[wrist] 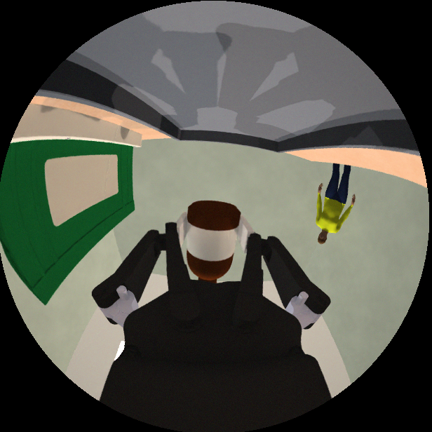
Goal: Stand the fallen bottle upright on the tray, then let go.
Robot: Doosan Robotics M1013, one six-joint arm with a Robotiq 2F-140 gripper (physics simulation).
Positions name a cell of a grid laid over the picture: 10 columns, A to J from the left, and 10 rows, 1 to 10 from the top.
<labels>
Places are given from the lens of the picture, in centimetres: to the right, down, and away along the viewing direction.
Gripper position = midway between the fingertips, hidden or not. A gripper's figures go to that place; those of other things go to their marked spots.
my gripper (E6): 0, 1, 21
grey tray (F2): 1, -9, 6
</labels>
